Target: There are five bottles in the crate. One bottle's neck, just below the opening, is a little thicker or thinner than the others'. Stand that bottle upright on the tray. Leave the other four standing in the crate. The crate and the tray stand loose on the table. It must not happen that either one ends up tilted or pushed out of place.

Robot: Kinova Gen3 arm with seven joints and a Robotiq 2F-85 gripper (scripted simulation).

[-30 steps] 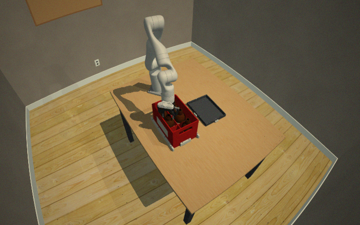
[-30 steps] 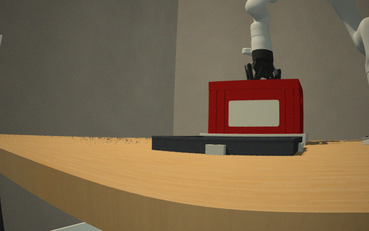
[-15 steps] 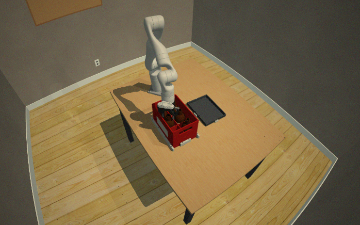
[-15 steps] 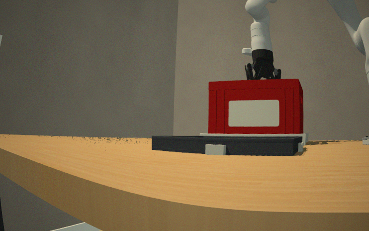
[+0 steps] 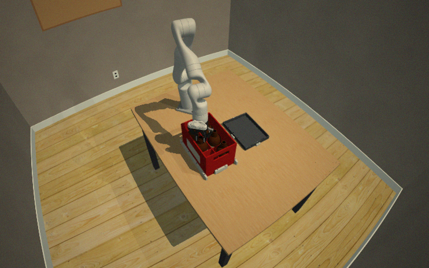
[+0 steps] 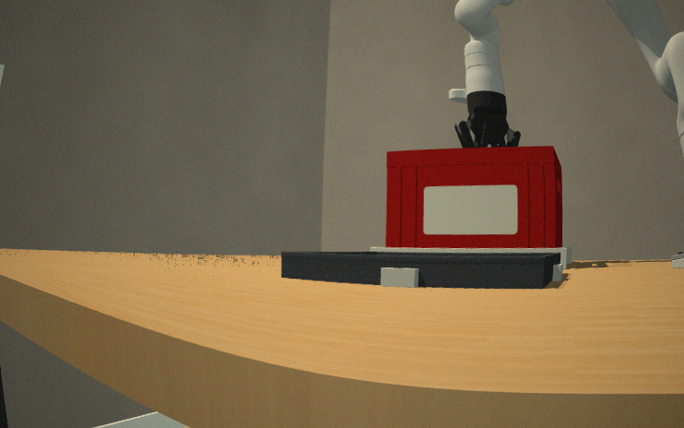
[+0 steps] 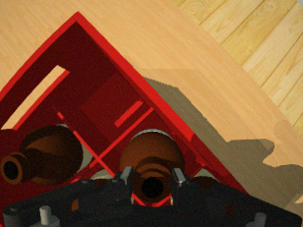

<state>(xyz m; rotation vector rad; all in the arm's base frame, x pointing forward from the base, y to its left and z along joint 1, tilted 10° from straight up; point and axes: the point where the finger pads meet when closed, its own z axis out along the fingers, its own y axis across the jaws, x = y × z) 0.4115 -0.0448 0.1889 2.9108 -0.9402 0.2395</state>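
My gripper is now 70 mm above the red crate and 40 mm to the right of it. From my hand the other things lie so: dark grey tray (330 mm to the left, 140 mm below, 80 mm behind); glass bottle (100 mm to the left, 80 mm ahead, 70 mm below).
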